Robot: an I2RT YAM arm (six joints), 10 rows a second.
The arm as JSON. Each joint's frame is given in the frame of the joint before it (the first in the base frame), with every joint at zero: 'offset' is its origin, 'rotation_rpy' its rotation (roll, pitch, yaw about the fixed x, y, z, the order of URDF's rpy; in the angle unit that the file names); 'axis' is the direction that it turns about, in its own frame. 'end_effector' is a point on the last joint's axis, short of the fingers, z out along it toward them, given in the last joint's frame.
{
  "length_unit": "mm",
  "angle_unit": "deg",
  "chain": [
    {
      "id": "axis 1",
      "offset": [
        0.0,
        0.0,
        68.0
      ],
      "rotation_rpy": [
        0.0,
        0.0,
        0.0
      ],
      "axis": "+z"
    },
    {
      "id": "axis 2",
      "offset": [
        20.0,
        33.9,
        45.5
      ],
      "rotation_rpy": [
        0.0,
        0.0,
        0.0
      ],
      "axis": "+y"
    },
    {
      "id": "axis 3",
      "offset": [
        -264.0,
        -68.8,
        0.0
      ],
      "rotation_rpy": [
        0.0,
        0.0,
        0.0
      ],
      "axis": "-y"
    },
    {
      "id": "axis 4",
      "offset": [
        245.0,
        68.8,
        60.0
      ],
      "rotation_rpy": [
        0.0,
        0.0,
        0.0
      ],
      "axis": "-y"
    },
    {
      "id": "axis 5",
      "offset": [
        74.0,
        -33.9,
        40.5
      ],
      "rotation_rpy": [
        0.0,
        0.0,
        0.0
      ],
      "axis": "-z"
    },
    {
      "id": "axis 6",
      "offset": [
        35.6,
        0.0,
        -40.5
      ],
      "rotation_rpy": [
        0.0,
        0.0,
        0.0
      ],
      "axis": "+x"
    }
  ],
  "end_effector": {
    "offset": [
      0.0,
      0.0,
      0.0
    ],
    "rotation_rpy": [
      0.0,
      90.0,
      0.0
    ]
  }
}
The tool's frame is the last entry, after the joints.
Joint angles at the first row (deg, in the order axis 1, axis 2, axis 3, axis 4, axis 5, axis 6):
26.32, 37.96, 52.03, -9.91, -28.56, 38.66
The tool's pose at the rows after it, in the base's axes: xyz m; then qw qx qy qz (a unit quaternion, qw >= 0):
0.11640 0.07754 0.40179 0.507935 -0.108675 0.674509 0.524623
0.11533 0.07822 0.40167 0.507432 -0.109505 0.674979 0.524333
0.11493 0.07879 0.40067 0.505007 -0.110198 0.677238 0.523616
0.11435 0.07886 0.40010 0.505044 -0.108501 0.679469 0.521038
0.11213 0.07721 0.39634 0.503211 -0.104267 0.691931 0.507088
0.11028 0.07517 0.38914 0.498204 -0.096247 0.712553 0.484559
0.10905 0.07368 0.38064 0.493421 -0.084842 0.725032 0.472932
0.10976 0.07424 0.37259 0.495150 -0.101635 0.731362 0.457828
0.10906 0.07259 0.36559 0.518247 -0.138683 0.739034 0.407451
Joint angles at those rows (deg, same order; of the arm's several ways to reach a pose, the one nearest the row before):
26.75, 37.74, 52.07, -9.99, -28.26, 38.83
27.31, 37.62, 52.08, -10.26, -27.78, 38.68
27.64, 37.57, 52.02, -10.67, -27.59, 38.55
27.91, 37.46, 52.04, -11.16, -27.02, 38.37
28.03, 36.80, 52.03, -13.92, -25.76, 37.22
28.11, 36.07, 51.80, -17.85, -23.78, 35.65
28.17, 35.09, 50.51, -19.49, -22.24, 35.57
28.21, 34.74, 49.16, -20.03, -22.37, 32.70
28.21, 34.17, 48.51, -22.36, -20.41, 24.73

